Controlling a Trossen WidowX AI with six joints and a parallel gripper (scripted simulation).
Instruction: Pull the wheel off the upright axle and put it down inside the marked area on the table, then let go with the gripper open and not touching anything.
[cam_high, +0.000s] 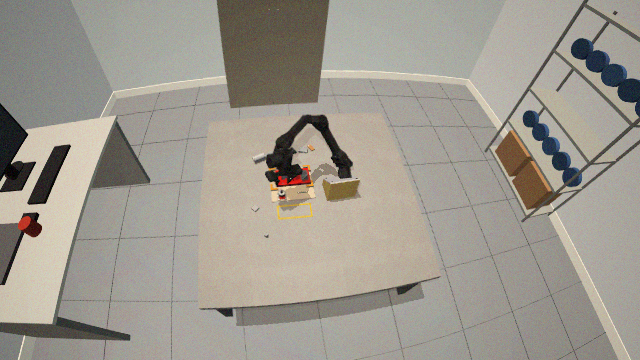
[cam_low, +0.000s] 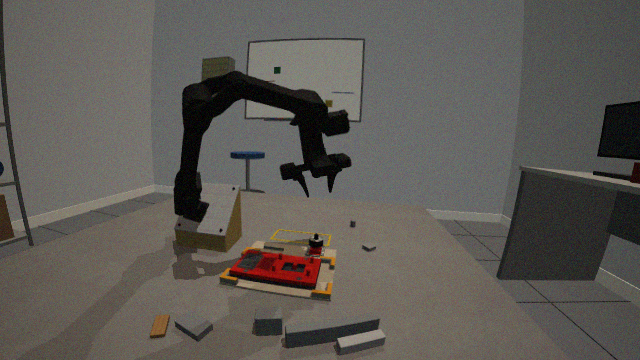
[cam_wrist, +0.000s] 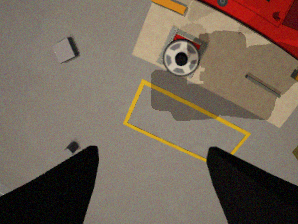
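My gripper tip is now 13 cm above the dark wheel and 3 cm to the left of it.
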